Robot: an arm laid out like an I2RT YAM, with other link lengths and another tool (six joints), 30 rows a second.
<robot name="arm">
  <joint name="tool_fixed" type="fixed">
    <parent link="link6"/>
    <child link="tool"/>
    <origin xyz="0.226 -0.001 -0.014" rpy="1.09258 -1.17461 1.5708"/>
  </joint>
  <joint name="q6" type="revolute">
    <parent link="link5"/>
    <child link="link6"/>
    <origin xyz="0.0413 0 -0.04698"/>
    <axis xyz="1 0 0"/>
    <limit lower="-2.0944" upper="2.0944"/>
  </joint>
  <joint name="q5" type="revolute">
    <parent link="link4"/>
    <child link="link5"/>
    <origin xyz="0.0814 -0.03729 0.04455"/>
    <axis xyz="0 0 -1"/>
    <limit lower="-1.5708" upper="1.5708"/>
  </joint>
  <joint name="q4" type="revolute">
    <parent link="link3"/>
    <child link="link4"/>
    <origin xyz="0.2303 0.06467 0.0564"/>
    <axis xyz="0 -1 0"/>
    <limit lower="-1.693" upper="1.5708"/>
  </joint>
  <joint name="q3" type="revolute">
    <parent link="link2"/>
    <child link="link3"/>
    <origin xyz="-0.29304 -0.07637 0"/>
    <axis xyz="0 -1 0"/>
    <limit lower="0" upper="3.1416"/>
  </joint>
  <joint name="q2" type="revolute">
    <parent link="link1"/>
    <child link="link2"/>
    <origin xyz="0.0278 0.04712 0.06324"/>
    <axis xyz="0 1 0"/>
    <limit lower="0" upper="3.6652"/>
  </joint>
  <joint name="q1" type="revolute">
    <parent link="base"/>
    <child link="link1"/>
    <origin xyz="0 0 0.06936"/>
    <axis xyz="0 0 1"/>
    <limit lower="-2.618" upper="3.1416"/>
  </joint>
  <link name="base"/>
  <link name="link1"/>
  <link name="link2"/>
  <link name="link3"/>
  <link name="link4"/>
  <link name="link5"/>
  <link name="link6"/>
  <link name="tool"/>
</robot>
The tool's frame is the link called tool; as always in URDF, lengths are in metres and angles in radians.
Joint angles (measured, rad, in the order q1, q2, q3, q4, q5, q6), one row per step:
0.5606, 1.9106, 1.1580, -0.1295, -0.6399, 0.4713
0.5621, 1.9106, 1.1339, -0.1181, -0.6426, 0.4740
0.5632, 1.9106, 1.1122, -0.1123, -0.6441, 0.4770
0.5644, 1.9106, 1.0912, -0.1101, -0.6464, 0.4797
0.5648, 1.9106, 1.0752, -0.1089, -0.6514, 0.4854
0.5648, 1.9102, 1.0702, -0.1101, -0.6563, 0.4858
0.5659, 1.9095, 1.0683, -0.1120, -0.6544, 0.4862
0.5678, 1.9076, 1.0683, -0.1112, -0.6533, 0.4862
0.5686, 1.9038, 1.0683, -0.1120, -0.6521, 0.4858
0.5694, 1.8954, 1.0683, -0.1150, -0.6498, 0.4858
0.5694, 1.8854, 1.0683, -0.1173, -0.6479, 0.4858
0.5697, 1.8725, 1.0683, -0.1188, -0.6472, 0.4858
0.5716, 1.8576, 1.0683, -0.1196, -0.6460, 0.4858
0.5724, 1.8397, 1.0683, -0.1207, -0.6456, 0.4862
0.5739, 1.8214, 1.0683, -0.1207, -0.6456, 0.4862
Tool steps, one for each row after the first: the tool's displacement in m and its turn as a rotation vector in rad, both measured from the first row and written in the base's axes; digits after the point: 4 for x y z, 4 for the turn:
-0.0061, -0.0023, -0.0068, -0.0047, 0.0140, 0.0015
-0.0124, -0.0051, -0.0136, -0.0119, 0.0304, 0.0017
-0.0194, -0.0083, -0.0206, -0.0201, 0.0493, 0.0025
-0.0254, -0.0105, -0.0254, -0.0242, 0.0683, 0.0023
-0.0282, -0.0111, -0.0265, -0.0240, 0.0756, 0.0050
-0.0292, -0.0116, -0.0274, -0.0269, 0.0777, 0.0047
-0.0294, -0.0109, -0.0266, -0.0263, 0.0749, 0.0059
-0.0293, -0.0107, -0.0252, -0.0255, 0.0716, 0.0063
-0.0291, -0.0107, -0.0222, -0.0242, 0.0660, 0.0057
-0.0284, -0.0107, -0.0183, -0.0213, 0.0587, 0.0046
-0.0277, -0.0102, -0.0128, -0.0157, 0.0488, 0.0045
-0.0273, -0.0092, -0.0064, -0.0089, 0.0364, 0.0058
-0.0266, -0.0084, 0.0015, -0.0001, 0.0224, 0.0062
-0.0261, -0.0072, 0.0098, 0.0098, 0.0070, 0.0078

